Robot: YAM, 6 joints.
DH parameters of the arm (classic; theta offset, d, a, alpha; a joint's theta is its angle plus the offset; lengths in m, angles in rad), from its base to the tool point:
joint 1: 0 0.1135 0.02 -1.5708
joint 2: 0 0 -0.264 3.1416
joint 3: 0.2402 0 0.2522 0
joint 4: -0.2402 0 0.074 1.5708
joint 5: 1.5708 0 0 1.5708
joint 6: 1.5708 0.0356 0 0
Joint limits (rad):
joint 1: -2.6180..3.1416
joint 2: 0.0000..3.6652
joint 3: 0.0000..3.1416
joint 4: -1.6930..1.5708
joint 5: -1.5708..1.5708
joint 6: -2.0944..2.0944
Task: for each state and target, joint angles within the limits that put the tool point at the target. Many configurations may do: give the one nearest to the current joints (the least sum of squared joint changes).
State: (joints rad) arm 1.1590 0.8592 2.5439 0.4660 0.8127 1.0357
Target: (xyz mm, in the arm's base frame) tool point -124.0 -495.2 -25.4
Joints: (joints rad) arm 1.2712 0.0305 3.1416 1.4009 0.8906 1.0357
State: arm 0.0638 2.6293 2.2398 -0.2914 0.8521 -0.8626
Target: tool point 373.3 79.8 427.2
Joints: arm 0.2854 1.7465 1.9155 -0.6797 0.9294 -0.8626
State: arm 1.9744 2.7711 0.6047 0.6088 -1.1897 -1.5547
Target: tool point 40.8 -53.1 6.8
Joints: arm 2.6467 3.2996 0.0594 0.4092 -0.8761 -1.5547
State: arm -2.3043 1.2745 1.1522 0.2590 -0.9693 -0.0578
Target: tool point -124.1 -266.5 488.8
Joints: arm -2.1045 1.3645 1.4436 0.3290 -0.9394 -0.0578
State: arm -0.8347 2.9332 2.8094 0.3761 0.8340 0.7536
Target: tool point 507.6 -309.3 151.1
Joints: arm -0.4959 2.6926 2.2361 0.2065 1.0296 0.7536
